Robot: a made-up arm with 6 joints.
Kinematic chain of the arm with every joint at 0, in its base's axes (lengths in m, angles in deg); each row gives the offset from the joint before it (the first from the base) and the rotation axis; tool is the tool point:
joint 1: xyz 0 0 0.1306 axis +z
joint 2: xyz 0 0.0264 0 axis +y
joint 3: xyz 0 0 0.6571 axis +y
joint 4: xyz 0 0 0.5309 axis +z
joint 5: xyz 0 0 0 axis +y
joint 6: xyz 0 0 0.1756 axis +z
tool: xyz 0 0 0
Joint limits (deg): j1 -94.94..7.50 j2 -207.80..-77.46 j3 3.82..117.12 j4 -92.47..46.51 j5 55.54..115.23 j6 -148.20..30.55
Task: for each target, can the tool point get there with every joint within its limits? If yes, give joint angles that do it. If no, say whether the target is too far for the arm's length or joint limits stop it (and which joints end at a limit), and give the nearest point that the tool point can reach.
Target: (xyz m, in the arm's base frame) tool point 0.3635 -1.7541 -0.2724
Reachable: no: too far | nearest point 0.1085 -0.5236 -0.9004 | short by 1.405 m
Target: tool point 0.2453 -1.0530 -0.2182
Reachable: no: joint limits stop it (at a limit: joint 2, joint 3, joint 4, joint 5) | nearest point 0.1169 -0.5019 -0.8646 | short by 0.859 m
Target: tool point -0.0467 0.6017 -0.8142
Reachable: yes | joints -82.07 -173.74 38.88 3.53 73.11 -10.94
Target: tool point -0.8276 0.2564 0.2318
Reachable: yes | joints -23.43 -124.65 78.03 -43.94 80.71 -8.18
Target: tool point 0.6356 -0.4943 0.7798
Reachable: no: joint limits stop it (at a limit: joint 1, joint 2, joint 3, joint 4) | nearest point 0.1459 0.1510 0.6929 | short by 0.815 m
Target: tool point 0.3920 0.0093 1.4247
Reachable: no: joint limits stop it (at a limit: joint 1, joint 2, joint 4, joint 5) | nearest point 0.1608 0.3346 0.8395 | short by 0.708 m
